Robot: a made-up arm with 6 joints.
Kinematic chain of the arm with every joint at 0, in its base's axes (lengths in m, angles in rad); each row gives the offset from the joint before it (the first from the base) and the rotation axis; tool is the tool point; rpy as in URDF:
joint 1: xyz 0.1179 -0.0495 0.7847 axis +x
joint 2: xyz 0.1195 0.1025 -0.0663 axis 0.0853 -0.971 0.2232
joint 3: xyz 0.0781 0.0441 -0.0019 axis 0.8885 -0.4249 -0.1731
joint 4: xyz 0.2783 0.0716 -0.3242 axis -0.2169 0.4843 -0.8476
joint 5: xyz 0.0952 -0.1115 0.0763 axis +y
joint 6: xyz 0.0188 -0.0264 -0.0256 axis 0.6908 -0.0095 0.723
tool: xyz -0.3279 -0.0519 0.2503 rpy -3.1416 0 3.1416
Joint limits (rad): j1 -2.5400..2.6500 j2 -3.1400..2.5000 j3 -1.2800..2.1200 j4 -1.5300..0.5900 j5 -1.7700..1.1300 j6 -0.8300..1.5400
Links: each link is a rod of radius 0.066 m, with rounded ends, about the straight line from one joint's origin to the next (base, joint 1, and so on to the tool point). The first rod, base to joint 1, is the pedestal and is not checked.
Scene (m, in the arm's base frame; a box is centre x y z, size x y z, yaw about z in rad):
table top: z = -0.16
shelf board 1: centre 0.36 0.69 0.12 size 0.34 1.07 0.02 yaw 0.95
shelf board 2: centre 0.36 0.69 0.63 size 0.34 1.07 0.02 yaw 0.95
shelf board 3: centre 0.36 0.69 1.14 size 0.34 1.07 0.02 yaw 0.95
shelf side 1: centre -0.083 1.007 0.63 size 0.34 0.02 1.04 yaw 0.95
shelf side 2: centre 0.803 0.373 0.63 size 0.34 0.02 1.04 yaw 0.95
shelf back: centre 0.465 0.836 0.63 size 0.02 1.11 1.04 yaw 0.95
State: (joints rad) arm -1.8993 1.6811 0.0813 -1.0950 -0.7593 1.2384
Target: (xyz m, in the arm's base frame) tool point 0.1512 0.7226 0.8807
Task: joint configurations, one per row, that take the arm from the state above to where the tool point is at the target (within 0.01 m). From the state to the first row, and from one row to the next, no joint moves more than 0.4 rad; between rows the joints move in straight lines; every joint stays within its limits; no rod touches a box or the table.
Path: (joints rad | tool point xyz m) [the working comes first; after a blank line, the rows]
Joints at the target: -1.4636 1.4913 1.0720 -1.5300 -1.3417 1.5400
Straight joint move there: touches shelf board 2.

1: -1.9986 1.7853 0.4644 -1.0984 -0.4721 1.2117 | 0.3203 0.6202 0.3469
2: -2.0979 1.8896 0.8474 -1.1018 -0.1849 1.1851 | 0.1952 0.5788 0.3155
3: -2.1972 1.9938 1.2305 -1.1052 0.1022 1.1584 | 0.0903 0.5307 0.3121
4: -2.2965 2.0980 1.6135 -1.1086 0.3894 1.1318 | 0.0131 0.4849 0.3269
5: -2.0337 2.1650 1.3685 -1.1644 0.0295 1.1998 | -0.0898 0.5813 0.4684
6: -1.7708 2.2320 1.1235 -1.2202 -0.3304 1.2678 | -0.1929 0.6224 0.6345
7: -1.5080 2.2990 0.8785 -1.2760 -0.6903 1.3359 | -0.2868 0.6012 0.7965
8: -1.2451 2.3660 0.6334 -1.3317 -1.0502 1.4039 | -0.3618 0.5302 0.9296
9: -0.9822 2.4330 0.3884 -1.3875 -1.4101 1.4720 | -0.4119 0.4325 1.0240
10: -0.7194 2.5000 0.1434 -1.4433 -1.7700 1.5400 | -0.4359 0.3279 1.0869
11: -0.9674 2.1638 0.4529 -1.4722 -1.6272 1.5400 | -0.2823 0.5095 1.0737
12: -1.2155 1.8275 0.7624 -1.5011 -1.4845 1.5400 | -0.0828 0.6528 0.9956
13: -1.4636 1.4913 1.0720 -1.5300 -1.3417 1.5400 | 0.1512 0.7226 0.8807

